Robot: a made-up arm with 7 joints. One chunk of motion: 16 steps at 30 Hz.
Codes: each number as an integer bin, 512 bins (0 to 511) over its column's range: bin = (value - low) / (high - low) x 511, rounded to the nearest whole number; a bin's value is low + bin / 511 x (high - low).
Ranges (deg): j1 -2..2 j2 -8..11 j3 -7..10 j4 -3..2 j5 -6..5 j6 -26..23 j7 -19..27
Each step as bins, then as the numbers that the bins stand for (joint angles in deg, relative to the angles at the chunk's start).
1 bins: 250 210 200 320 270 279 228
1 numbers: -0.04 -0.19 -0.35 0.13 -0.19 0.75 1.52
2 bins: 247 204 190 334 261 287 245
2 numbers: -0.07 -0.41 -0.68 0.27 -0.38 1.52 3.05
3 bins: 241 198 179 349 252 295 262
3 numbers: -0.11 -0.64 -1.05 0.41 -0.58 2.29 4.59
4 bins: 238 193 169 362 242 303 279
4 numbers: -0.14 -0.82 -1.38 0.54 -0.79 3.05 6.12
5 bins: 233 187 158 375 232 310 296
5 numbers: -0.18 -1.05 -1.74 0.67 -1.01 3.73 7.65
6 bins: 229 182 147 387 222 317 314
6 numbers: -0.21 -1.23 -2.11 0.79 -1.22 4.40 9.27
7 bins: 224 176 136 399 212 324 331
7 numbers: -0.25 -1.46 -2.48 0.90 -1.44 5.07 10.80
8 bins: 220 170 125 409 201 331 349
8 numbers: -0.28 -1.68 -2.84 1.00 -1.67 5.74 12.42
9 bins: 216 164 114 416 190 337 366
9 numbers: -0.31 -1.90 -3.21 1.07 -1.91 6.32 13.95
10 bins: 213 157 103 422 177 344 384
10 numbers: -0.33 -2.16 -3.57 1.13 -2.19 6.99 15.57
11 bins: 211 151 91 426 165 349 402
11 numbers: -0.35 -2.39 -3.97 1.17 -2.45 7.47 17.19
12 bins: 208 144 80 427 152 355 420
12 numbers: -0.37 -2.65 -4.34 1.18 -2.73 8.04 18.81
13 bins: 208 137 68 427 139 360 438
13 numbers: -0.37 -2.91 -4.74 1.18 -3.01 8.52 20.43
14 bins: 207 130 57 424 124 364 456
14 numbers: -0.38 -3.17 -5.10 1.15 -3.33 8.90 22.05
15 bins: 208 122 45 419 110 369 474
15 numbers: -0.37 -3.46 -5.50 1.10 -3.63 9.38 23.67
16 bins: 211 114 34 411 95 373 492
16 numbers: -0.35 -3.76 -5.87 1.02 -3.95 9.77 25.29
